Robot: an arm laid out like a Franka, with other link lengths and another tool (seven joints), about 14 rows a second.
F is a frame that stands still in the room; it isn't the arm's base.
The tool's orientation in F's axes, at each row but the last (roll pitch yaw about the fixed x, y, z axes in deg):
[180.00 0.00 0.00]
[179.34 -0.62 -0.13]
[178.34 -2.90 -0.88]
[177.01 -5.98 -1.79]
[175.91 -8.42 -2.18]
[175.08 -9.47 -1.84]
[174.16 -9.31 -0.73]
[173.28 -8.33 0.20]
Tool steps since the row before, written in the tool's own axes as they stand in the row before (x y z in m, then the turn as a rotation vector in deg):
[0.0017 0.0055 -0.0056 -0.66 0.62 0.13]
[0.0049 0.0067 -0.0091 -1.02 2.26 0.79]
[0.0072 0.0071 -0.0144 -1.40 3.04 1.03]
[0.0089 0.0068 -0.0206 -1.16 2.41 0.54]
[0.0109 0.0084 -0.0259 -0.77 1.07 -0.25]
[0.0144 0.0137 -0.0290 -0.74 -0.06 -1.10]
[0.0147 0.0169 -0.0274 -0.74 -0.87 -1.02]
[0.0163 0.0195 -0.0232 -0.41 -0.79 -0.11]
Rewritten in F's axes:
[0.0017 -0.0055 0.0056 -0.66 -0.62 -0.13]
[0.0048 -0.0066 0.0092 -1.02 -2.27 -0.77]
[0.0063 -0.0068 0.0149 -1.40 -3.05 -1.01]
[0.0065 -0.0059 0.0217 -1.19 -2.40 -0.53]
[0.0067 -0.0068 0.0277 -0.85 -1.02 0.21]
[0.0089 -0.0115 0.0320 -0.90 0.18 0.95]
[0.0096 -0.0141 0.0310 -0.87 0.98 0.79]
[0.0125 -0.0166 0.0274 -0.41 0.80 -0.04]

